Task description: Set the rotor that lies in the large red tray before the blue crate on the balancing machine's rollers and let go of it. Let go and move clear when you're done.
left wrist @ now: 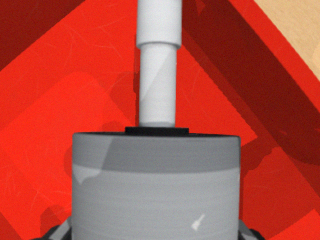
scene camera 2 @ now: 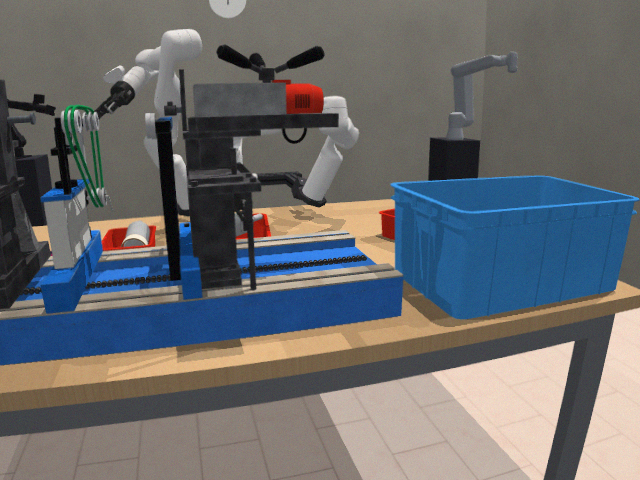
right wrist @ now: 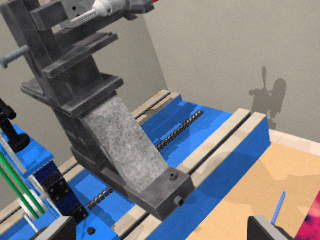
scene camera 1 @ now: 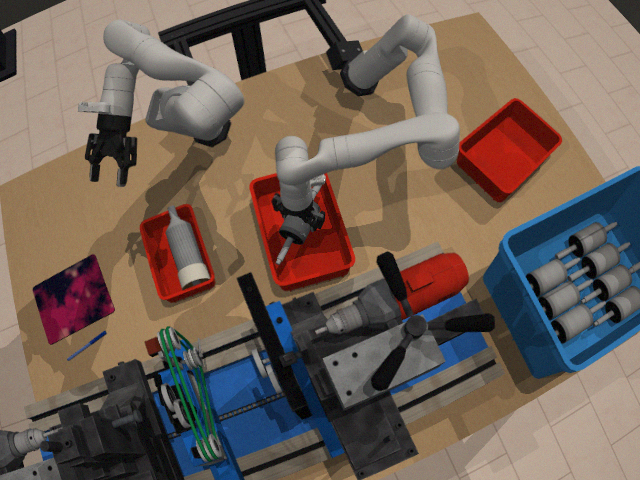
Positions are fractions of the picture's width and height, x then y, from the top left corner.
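Through scene camera 1 I see my right gripper (scene camera 1: 0.17, 0.38), along with a small red tray (scene camera 1: 0.26, 0.56) and a patterned mat (scene camera 1: 0.12, 0.62). A blue crate (scene camera 1: 0.84, 0.51) is visible there too. Scene camera 2 gives me the blue crate (scene camera 2: 0.76, 0.55) as well. In the left wrist view the crate is out of frame, and in the right wrist view the crate is out of frame too.
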